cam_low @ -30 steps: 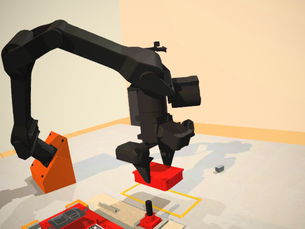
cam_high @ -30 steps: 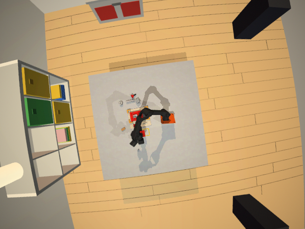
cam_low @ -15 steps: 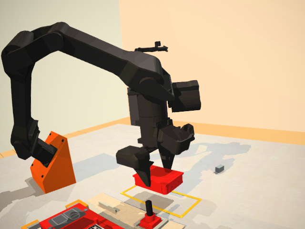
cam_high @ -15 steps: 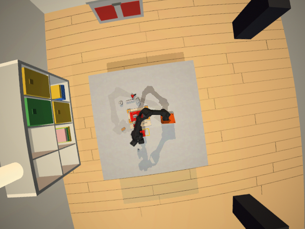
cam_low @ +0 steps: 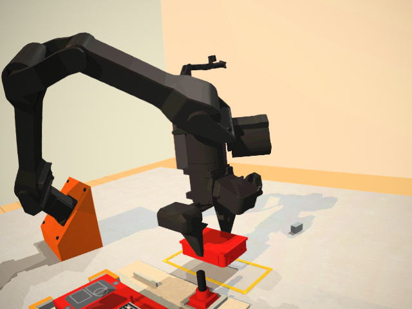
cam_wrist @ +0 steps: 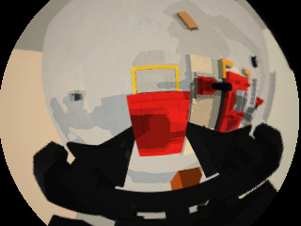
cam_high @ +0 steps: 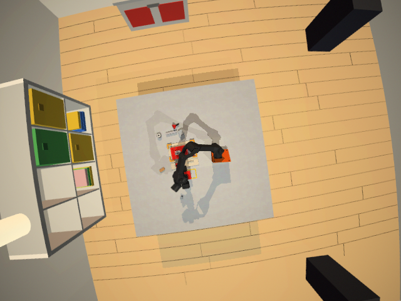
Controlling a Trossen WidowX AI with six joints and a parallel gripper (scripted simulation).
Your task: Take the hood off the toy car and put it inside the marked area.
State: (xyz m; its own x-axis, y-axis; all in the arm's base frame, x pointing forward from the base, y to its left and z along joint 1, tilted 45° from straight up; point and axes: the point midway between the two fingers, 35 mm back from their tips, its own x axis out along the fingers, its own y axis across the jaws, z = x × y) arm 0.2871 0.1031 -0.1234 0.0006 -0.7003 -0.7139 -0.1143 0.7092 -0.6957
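Now: the black upright peg 9 cm to the right of my gripper tip and 6 cm ahead of it. Also, from my gripper tip: hood 1 cm above; white wheel 37 cm to the right, 22 cm ahead, 3 cm below.
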